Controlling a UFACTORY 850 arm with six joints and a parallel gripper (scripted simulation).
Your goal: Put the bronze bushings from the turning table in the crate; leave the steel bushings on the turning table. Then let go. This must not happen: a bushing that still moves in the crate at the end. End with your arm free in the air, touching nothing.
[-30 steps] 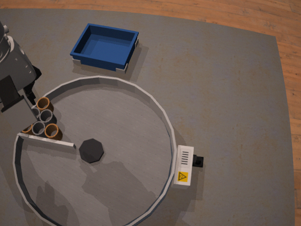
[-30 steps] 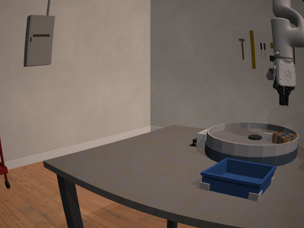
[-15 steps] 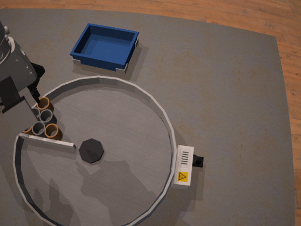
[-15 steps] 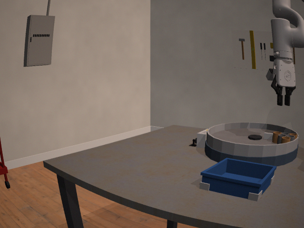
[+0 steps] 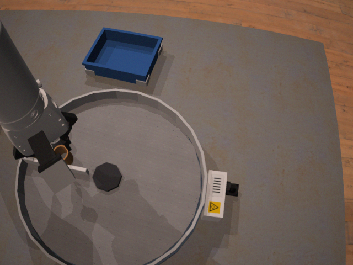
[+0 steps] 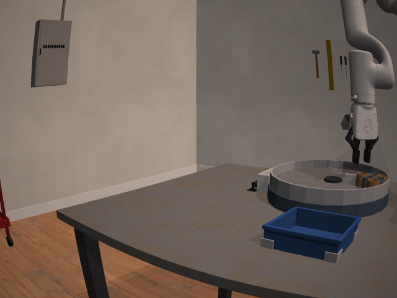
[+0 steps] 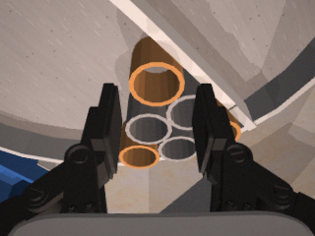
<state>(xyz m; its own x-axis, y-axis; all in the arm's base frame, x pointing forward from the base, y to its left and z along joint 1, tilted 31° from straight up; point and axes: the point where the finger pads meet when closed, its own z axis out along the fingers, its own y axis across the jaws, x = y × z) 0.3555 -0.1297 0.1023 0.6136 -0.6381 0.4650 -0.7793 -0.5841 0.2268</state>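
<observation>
The blue crate is 90 mm ahead of my hand, 340 mm to the left of it and 120 mm below it. Round my hand: turning table 100 mm ahead, 30 mm to the right, 90 mm below.
</observation>
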